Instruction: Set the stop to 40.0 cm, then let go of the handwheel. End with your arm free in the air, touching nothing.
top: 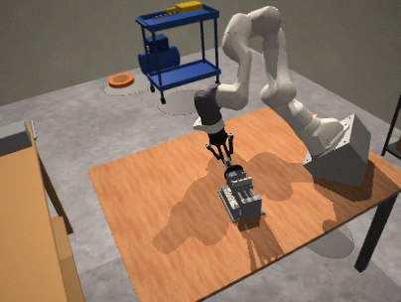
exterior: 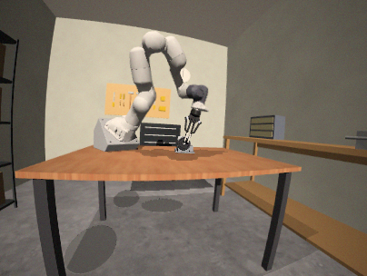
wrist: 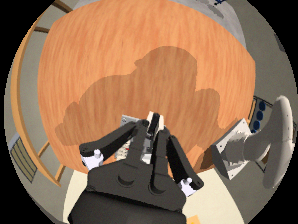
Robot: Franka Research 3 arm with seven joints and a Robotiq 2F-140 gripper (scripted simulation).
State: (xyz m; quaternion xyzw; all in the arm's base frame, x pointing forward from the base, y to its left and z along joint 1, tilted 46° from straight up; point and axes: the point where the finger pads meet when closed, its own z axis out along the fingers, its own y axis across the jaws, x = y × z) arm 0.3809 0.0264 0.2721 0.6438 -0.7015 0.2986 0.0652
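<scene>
The handwheel lies 20 mm to the left of my hand and 20 mm below it.
</scene>
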